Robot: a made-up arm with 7 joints. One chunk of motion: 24 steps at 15 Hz.
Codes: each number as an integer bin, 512 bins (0 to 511) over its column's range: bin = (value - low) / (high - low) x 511, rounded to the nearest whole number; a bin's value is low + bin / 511 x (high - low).
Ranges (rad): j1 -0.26..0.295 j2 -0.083..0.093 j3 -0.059..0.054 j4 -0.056..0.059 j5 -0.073..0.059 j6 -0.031..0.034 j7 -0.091..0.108
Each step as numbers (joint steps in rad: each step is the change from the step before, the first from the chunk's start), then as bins.
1 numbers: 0.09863 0.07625 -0.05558 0.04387 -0.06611 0.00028 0.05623
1 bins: 330 462 15 444 27 246 378
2 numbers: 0.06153 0.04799 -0.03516 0.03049 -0.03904 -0.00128 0.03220
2 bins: 296 380 108 384 131 234 316
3 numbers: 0.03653 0.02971 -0.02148 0.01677 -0.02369 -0.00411 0.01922
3 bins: 273 327 170 323 191 211 283
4 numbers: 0.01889 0.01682 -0.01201 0.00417 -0.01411 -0.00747 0.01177
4 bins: 257 290 212 267 228 185 264
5 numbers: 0.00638 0.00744 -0.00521 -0.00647 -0.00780 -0.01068 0.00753
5 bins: 245 263 243 220 252 160 253
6 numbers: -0.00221 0.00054 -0.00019 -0.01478 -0.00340 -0.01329 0.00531
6 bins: 237 243 266 183 269 139 247
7 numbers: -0.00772 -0.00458 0.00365 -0.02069 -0.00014 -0.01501 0.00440
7 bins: 232 228 283 157 282 126 245
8 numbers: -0.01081 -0.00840 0.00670 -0.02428 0.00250 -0.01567 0.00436
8 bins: 229 217 297 141 292 121 245
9 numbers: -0.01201 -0.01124 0.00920 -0.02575 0.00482 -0.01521 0.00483
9 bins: 228 208 308 134 301 124 246
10 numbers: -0.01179 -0.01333 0.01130 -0.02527 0.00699 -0.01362 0.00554
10 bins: 229 202 318 137 310 137 248
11 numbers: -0.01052 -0.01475 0.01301 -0.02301 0.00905 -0.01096 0.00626
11 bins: 230 198 326 147 318 158 250
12 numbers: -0.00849 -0.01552 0.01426 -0.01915 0.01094 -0.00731 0.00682
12 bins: 232 196 331 164 325 186 251
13 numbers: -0.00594 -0.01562 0.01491 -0.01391 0.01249 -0.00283 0.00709
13 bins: 234 196 334 187 331 221 252
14 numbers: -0.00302 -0.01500 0.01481 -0.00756 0.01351 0.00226 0.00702
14 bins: 237 197 334 215 335 261 252
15 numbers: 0.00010 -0.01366 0.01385 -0.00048 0.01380 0.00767 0.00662
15 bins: 239 201 329 247 336 304 251
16 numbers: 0.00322 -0.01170 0.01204 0.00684 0.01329 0.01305 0.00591
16 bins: 242 207 321 279 334 346 249
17 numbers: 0.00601 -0.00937 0.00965 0.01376 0.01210 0.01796 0.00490
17 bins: 245 214 310 310 329 385 246
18 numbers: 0.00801 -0.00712 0.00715 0.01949 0.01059 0.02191 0.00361
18 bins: 247 220 299 335 324 416 243
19 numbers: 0.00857 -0.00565 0.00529 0.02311 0.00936 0.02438 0.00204
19 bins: 247 225 291 352 319 435 239
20 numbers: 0.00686 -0.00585 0.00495 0.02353 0.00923 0.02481 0.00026
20 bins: 246 224 289 353 318 439 234
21 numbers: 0.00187 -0.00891 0.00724 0.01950 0.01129 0.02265 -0.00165
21 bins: 241 215 300 335 326 422 229
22 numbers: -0.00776 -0.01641 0.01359 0.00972 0.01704 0.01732 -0.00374
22 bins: 232 193 328 292 349 380 224
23 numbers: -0.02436 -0.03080 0.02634 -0.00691 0.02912 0.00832 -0.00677
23 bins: 217 152 386 218 395 309 216
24 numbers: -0.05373 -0.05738 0.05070 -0.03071 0.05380 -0.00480 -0.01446
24 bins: 190 74 496 112 491 206 197
